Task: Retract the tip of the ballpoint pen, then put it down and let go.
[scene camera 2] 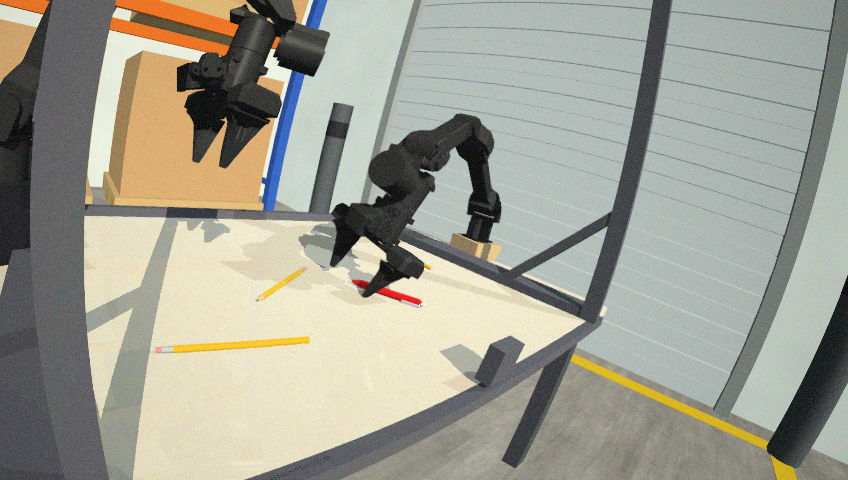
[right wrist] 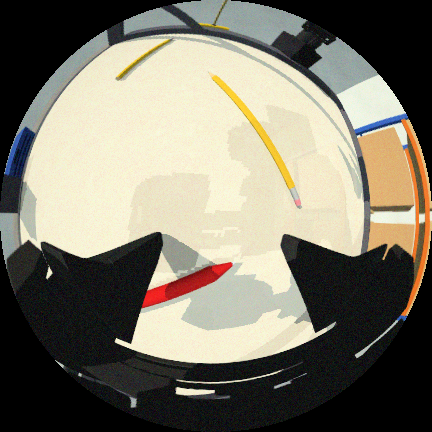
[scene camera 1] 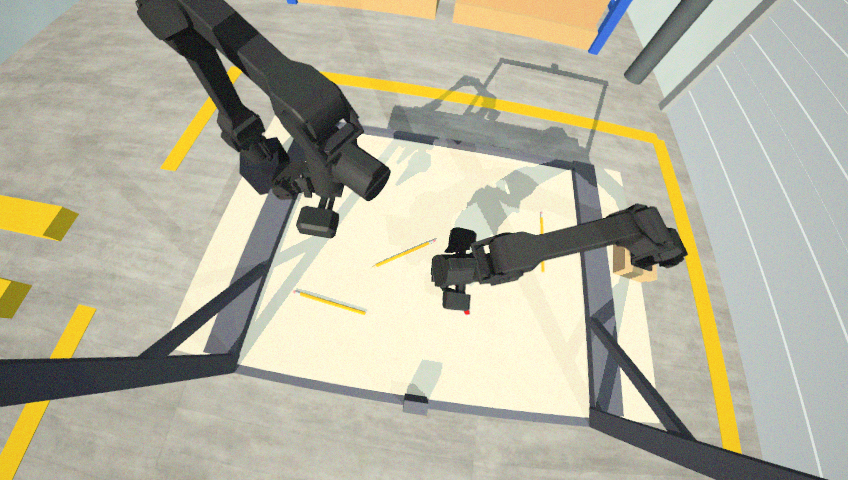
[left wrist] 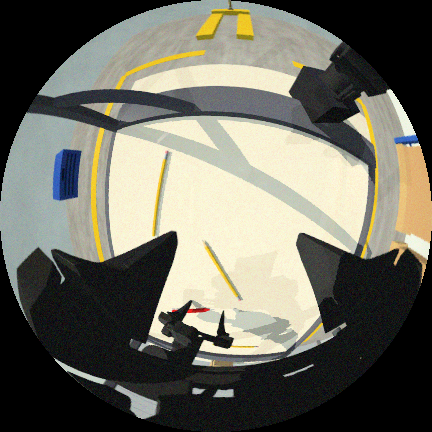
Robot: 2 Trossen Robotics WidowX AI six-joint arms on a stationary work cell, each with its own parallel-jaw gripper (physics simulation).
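Frame: origin at the left arm's base, x up, y ahead, z left, level; metres.
Seen in the pictures: left gripper, fingertip midpoint: (scene camera 2: 208,164) (scene camera 1: 330,212) (left wrist: 240,238); right gripper, fingertip midpoint: (scene camera 2: 347,281) (right wrist: 224,240) (left wrist: 206,305); left arm's base, origin of the base link: (scene camera 2: 7,180) (scene camera 1: 258,154) (left wrist: 334,87); right arm's base, origin of the base link: (scene camera 2: 477,239) (scene camera 1: 640,257).
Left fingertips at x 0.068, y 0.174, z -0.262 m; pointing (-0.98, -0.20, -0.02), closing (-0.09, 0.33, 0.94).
Observation:
Offsets run from my left fingertips to a thing's middle.
A red ballpoint pen @(dx -0.169, dy +0.249, dz -0.204 m) (scene camera 1: 467,312) (scene camera 2: 398,294) (left wrist: 201,310) (right wrist: 195,282) lies on the table. Its red cone end points left in scene camera 2, its clip and pale end right. Whether a writing point sticks out is too small to tell. My right gripper (scene camera 1: 458,268) (scene camera 2: 349,280) (left wrist: 206,305) (right wrist: 224,240) is open, low over the pen's cone end. One finger hides part of the barrel in the right wrist view; the cone end lies between the fingers' sides there, not gripped. My left gripper (scene camera 2: 209,163) (left wrist: 240,238) is open and empty, high above the table's left part.
Three yellow pencils lie on the table: one @(dx -0.171, dy +0.137, dz -0.069 m) (scene camera 1: 404,252) (scene camera 2: 282,284) (left wrist: 222,270) (right wrist: 260,130) near the middle, one @(dx -0.171, dy -0.071, dz -0.146 m) (scene camera 1: 330,301) (scene camera 2: 238,344) (right wrist: 145,59) at the front left, one @(dx -0.171, dy +0.533, dz -0.131 m) (scene camera 1: 542,226) (scene camera 2: 427,266) partly behind the right arm. A dark frame (scene camera 1: 321,382) edges the table.

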